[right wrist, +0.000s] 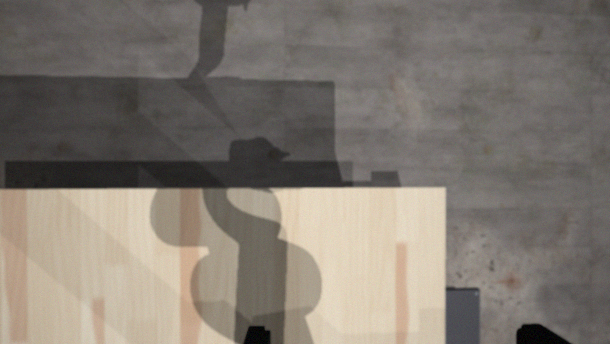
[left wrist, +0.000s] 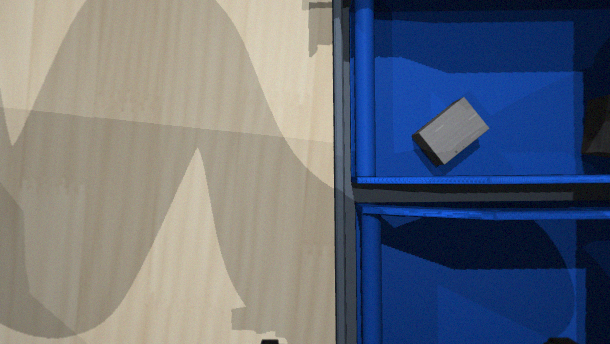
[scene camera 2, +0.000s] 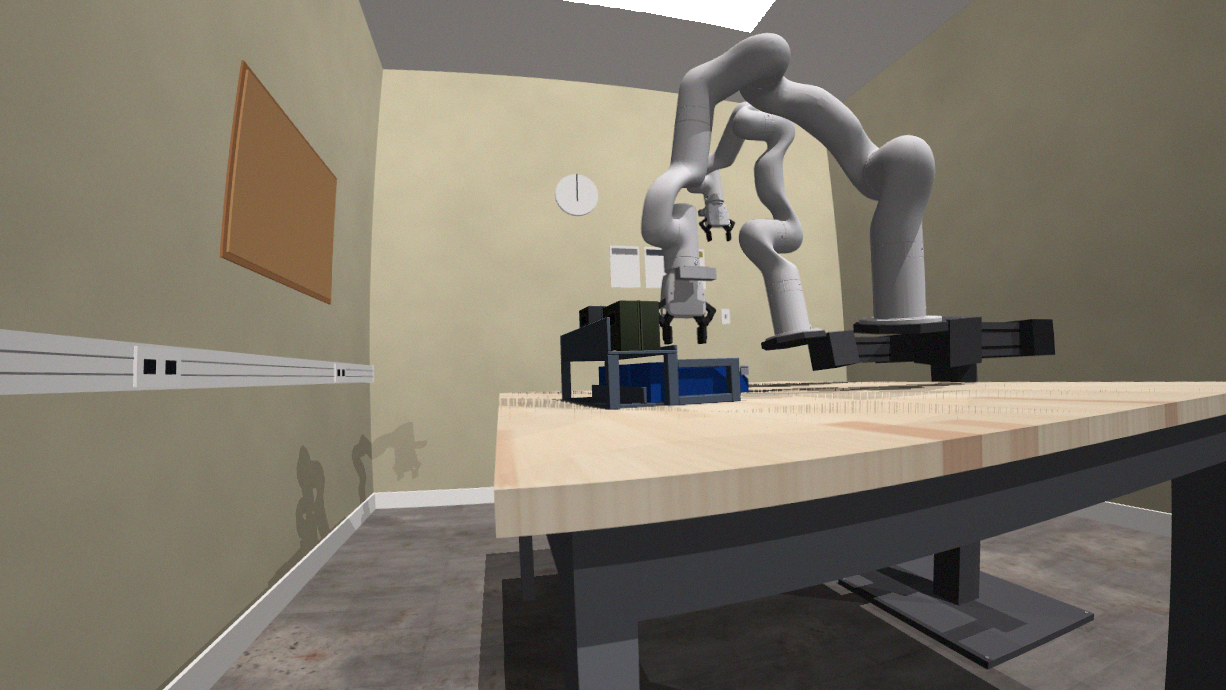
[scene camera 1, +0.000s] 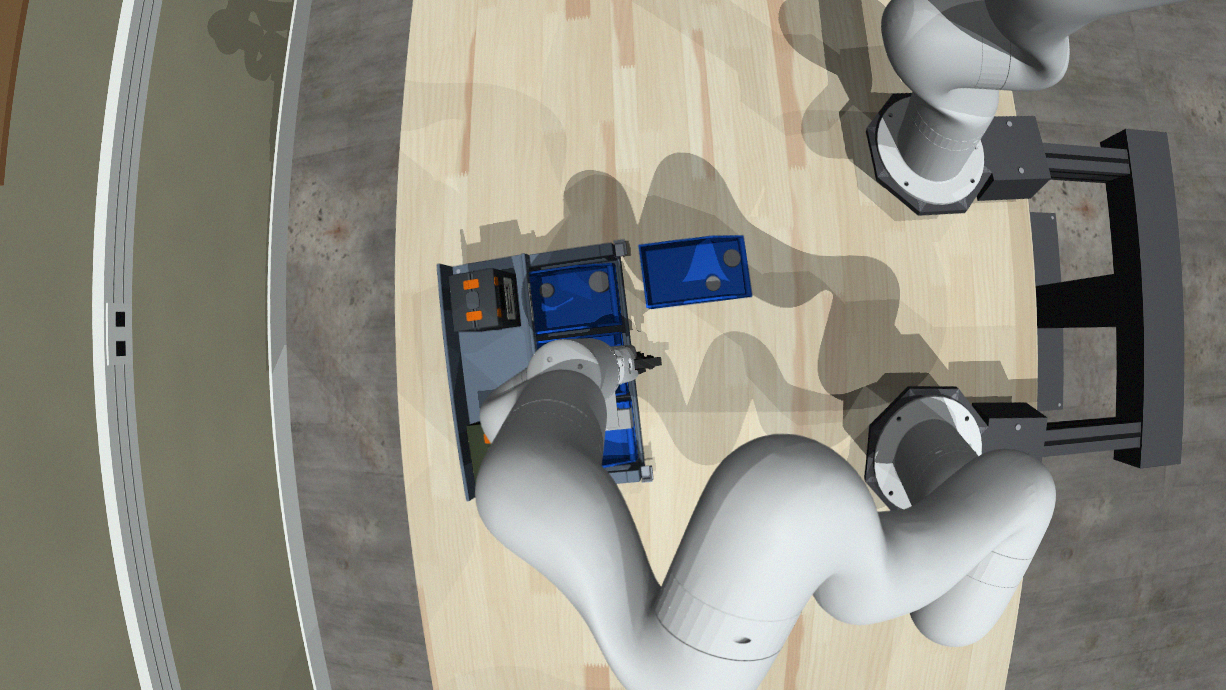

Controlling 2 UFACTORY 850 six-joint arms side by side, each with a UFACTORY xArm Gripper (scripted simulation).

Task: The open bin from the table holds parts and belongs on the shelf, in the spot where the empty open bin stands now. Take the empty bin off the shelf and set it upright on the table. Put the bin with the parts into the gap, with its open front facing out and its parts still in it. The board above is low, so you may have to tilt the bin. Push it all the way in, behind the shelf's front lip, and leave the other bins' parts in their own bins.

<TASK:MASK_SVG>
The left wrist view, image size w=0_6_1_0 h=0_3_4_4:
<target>square grey part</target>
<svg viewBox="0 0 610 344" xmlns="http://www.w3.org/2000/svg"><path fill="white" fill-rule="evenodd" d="M465 97L450 104L412 135L413 139L434 165L445 165L490 129Z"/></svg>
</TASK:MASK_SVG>
